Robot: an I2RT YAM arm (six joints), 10 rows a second.
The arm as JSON. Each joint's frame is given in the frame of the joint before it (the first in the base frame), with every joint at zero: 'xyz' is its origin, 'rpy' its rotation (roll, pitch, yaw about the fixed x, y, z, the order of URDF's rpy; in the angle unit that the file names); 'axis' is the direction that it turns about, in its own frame. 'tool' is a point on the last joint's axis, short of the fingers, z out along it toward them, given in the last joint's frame.
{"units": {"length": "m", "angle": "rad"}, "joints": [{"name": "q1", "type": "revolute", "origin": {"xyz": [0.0, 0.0, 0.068], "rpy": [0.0, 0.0, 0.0]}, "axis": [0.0, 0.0, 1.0]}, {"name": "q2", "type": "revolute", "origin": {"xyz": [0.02, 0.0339, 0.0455], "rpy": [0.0, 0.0, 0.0]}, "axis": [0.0, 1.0, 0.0]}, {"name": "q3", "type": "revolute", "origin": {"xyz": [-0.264, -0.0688, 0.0], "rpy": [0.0, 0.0, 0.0]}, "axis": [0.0, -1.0, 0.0]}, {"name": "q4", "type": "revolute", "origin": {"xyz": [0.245, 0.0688, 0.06], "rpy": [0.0, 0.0, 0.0]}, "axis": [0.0, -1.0, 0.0]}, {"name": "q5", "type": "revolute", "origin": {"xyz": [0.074, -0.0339, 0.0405], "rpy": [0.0, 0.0, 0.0]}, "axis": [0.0, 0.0, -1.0]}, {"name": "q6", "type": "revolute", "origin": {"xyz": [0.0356, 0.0, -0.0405], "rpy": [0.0, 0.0, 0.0]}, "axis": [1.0, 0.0, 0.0]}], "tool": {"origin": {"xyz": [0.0, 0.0, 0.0], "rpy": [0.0, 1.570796, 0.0]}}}
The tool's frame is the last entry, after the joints.
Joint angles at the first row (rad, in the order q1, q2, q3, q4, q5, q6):
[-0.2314 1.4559 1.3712 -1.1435 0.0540 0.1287]
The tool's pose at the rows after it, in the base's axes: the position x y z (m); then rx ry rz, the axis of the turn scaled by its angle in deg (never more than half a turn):
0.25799 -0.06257 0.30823 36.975 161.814 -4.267
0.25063 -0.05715 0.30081 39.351 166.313 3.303
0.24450 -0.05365 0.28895 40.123 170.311 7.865
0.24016 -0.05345 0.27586 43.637 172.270 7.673
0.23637 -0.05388 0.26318 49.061 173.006 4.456
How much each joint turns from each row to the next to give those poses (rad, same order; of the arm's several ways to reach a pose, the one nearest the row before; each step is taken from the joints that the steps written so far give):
[0.0000 0.0000 -0.0011 -0.0973 -0.0050 0.0832]
[0.0020 0.0000 -0.0221 -0.0637 -0.0870 0.0263]
[0.0007 0.0000 -0.0439 -0.0293 -0.0515 -0.0004]
[-0.0027 0.0000 -0.0508 0.0042 0.0039 0.0287]
[0.0000 0.0000 -0.0495 0.0152 0.0362 0.0549]

